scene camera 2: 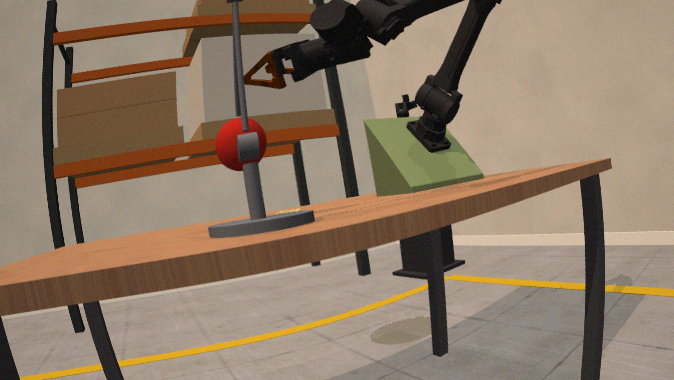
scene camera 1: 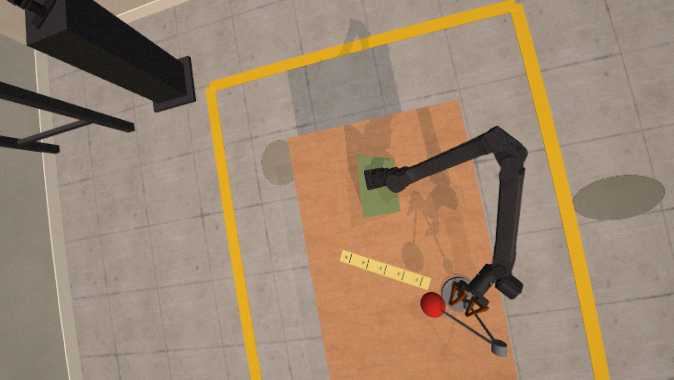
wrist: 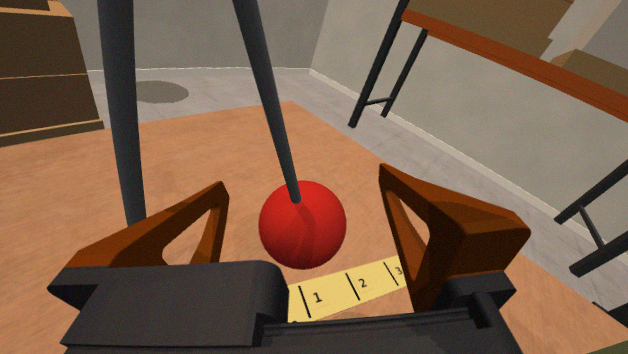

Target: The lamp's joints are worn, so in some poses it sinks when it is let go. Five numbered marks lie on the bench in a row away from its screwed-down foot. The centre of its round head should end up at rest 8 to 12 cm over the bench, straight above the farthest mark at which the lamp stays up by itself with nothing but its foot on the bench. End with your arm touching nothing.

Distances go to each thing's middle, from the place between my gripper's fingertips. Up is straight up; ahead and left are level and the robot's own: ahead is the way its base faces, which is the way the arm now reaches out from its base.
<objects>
My hand is 21 cm above the round grey foot (scene camera 2: 259,222), 8 cm to the right of it and 5 cm short of it. Also, from my hand: yellow numbered strip (scene camera 1: 390,271): 26 cm below, 24 cm to the right, 11 cm behind.
</objects>
